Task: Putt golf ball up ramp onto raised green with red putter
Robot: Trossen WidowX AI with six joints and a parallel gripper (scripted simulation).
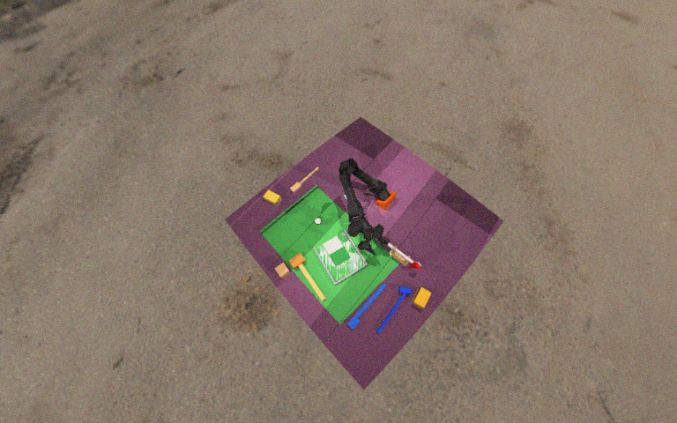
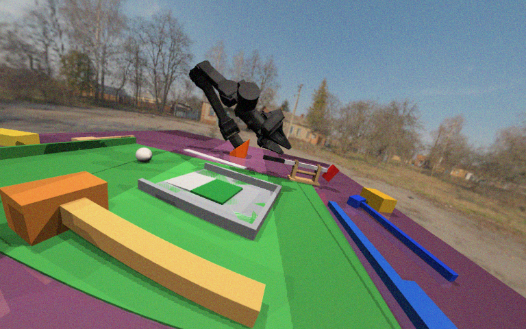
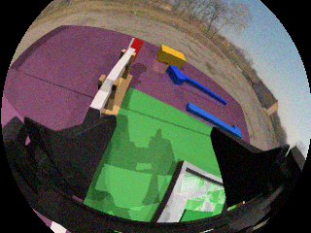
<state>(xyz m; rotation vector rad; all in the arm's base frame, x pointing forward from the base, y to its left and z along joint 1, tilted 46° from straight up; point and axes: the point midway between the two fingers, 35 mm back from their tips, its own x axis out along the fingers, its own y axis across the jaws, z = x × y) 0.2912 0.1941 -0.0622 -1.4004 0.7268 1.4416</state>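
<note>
The red putter lies 8 cm behind my gripper tip, 8 cm to the left of it and 5 cm below it. The rest, counted from my gripper tip: white strip: 12 cm behind, 27 cm to the right, 11 cm below; then green mat: 18 cm ahead, 24 cm to the right, 11 cm below; then wooden stand: 8 cm behind, 10 cm to the left, 7 cm below.
</note>
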